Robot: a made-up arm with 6 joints. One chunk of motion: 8 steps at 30 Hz.
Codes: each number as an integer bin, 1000 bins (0 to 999) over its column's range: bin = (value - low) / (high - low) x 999, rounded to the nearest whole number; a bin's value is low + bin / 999 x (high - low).
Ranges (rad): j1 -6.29..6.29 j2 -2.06..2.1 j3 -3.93..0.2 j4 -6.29..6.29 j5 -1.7..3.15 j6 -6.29..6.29
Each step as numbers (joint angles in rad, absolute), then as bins.
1 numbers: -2.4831 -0.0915 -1.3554 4.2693 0.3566 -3.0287
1 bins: 302 473 623 839 424 259
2 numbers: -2.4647 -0.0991 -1.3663 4.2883 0.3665 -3.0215
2 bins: 304 471 620 840 426 260
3 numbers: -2.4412 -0.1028 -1.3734 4.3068 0.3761 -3.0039
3 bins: 306 470 618 842 428 261
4 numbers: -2.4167 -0.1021 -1.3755 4.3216 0.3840 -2.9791
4 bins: 308 470 618 843 429 263
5 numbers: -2.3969 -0.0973 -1.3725 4.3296 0.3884 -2.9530
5 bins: 309 471 619 843 430 265
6 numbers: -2.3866 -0.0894 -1.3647 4.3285 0.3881 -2.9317
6 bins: 310 473 621 843 430 267
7 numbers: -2.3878 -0.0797 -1.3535 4.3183 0.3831 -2.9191
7 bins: 310 476 623 842 429 268
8 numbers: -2.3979 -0.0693 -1.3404 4.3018 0.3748 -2.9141
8 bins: 309 478 626 841 427 268
